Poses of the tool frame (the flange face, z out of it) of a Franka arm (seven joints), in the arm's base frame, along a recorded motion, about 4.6 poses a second.
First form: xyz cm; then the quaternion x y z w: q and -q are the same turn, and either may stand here.
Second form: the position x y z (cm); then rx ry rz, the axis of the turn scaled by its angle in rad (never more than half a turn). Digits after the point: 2 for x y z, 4 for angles.
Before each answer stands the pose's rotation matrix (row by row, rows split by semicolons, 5 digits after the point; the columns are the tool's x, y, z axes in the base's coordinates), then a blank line. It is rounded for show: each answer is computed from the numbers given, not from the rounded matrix.
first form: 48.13 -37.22 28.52 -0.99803 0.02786 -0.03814 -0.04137
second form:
0.99554 -0.05877 0.07382; -0.05245 -0.99502 -0.08470; 0.07843 0.08045 -0.99367

48.13 -37.22 28.52 3.0554 -0.0853 0.1168
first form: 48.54 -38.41 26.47 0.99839 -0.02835 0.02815 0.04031
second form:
0.99681 -0.05888 0.05392; -0.05434 -0.99514 -0.08209; 0.05849 0.07889 -0.99517

48.54 -38.41 26.47 3.0585 -0.0868 0.0862
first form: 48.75 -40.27 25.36 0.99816 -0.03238 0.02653 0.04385
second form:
0.99650 -0.06697 0.05012; -0.06231 -0.99406 -0.08926; 0.05580 0.08582 -0.99475

48.75 -40.27 25.36 3.0512 -0.0990 0.0811
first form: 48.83 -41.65 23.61 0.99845 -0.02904 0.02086 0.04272
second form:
0.99744 -0.05977 0.03917; -0.05621 -0.99466 -0.08652; 0.04414 0.08410 -0.99548

48.83 -41.65 23.61 3.0542 -0.0888 0.0638
